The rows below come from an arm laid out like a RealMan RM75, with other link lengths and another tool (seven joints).
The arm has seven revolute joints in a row. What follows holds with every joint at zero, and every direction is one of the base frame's. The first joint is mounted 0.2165 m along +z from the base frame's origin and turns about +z. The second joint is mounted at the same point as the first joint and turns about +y. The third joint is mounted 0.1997 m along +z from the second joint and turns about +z. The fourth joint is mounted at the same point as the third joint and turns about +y. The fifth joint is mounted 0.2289 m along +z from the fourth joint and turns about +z. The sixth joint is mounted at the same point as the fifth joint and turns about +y. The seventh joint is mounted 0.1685 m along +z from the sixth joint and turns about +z. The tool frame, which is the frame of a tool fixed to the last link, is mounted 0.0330 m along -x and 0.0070 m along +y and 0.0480 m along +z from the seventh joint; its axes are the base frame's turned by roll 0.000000, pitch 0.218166 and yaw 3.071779 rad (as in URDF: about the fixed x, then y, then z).
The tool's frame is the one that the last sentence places.
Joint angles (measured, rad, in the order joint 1, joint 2, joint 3, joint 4, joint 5, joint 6, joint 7), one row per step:
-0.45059 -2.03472 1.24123 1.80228 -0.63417 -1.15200 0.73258
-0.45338 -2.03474 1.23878 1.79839 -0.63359 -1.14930 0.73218
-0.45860 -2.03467 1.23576 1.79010 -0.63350 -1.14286 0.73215
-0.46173 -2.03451 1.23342 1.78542 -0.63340 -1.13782 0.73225
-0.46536 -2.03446 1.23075 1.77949 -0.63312 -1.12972 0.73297
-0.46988 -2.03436 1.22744 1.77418 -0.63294 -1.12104 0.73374
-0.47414 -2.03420 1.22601 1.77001 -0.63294 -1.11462 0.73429
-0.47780 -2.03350 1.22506 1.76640 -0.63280 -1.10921 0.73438
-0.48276 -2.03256 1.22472 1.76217 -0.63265 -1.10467 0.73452
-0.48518 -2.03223 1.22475 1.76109 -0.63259 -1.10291 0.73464
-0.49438 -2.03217 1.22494 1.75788 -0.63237 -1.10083 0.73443
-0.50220 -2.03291 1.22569 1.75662 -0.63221 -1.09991 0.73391
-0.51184 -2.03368 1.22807 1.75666 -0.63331 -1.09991 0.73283
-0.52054 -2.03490 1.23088 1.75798 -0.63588 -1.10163 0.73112
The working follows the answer.
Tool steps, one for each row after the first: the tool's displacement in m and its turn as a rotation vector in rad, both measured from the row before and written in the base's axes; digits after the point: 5 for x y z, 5 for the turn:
-0.00006 0.00093 0.00046 0.00251 -0.00196 0.00080
0.00011 0.00181 0.00033 0.00362 -0.00365 0.00022
0.00018 0.00128 0.00060 0.00381 -0.00243 -0.00047
0.00030 0.00180 0.00089 0.00602 -0.00293 -0.00144
0.00085 0.00198 0.00129 0.00733 -0.00326 -0.00289
0.00112 0.00148 0.00061 0.00446 -0.00207 -0.00334
0.00090 0.00127 0.00059 0.00384 -0.00135 -0.00265
0.00125 0.00127 0.00024 0.00240 -0.00069 -0.00333
0.00089 0.00051 0.00014 0.00108 -0.00011 -0.00237
0.00332 0.00121 -0.00032 0.00006 -0.00074 -0.00733
0.00336 0.00075 -0.00054 -0.00074 -0.00101 -0.00717
0.00490 0.00053 -0.00110 -0.00271 -0.00142 -0.01056
0.00503 -0.00002 -0.00153 -0.00474 -0.00269 -0.01032

Tool pose at each row, in the base's axes (x y z in m, rotation vector in rad; rounded; the steps above come from the unrounded poses):
-0.09843 0.42748 0.07904 0.66368 -2.66885 -1.34014
-0.09849 0.42841 0.07951 0.66661 -2.66858 -1.34357
-0.09838 0.43022 0.07983 0.67037 -2.66947 -1.34877
-0.09820 0.43150 0.08044 0.67226 -2.66978 -1.35438
-0.09790 0.43330 0.08133 0.67359 -2.67004 -1.36339
-0.09704 0.43528 0.08262 0.67352 -2.67087 -1.37464
-0.09593 0.43676 0.08324 0.67159 -2.67255 -1.38187
-0.09503 0.43803 0.08383 0.66982 -2.67349 -1.38805
-0.09378 0.43931 0.08407 0.66648 -2.67513 -1.39229
-0.09289 0.43982 0.08421 0.66373 -2.67633 -1.39440
-0.08957 0.44103 0.08389 0.65524 -2.68203 -1.39624
-0.08621 0.44178 0.08334 0.64710 -2.68822 -1.39688
-0.08131 0.44231 0.08225 0.63487 -2.69811 -1.39549
-0.07628 0.44229 0.08072 0.62384 -2.70982 -1.39114

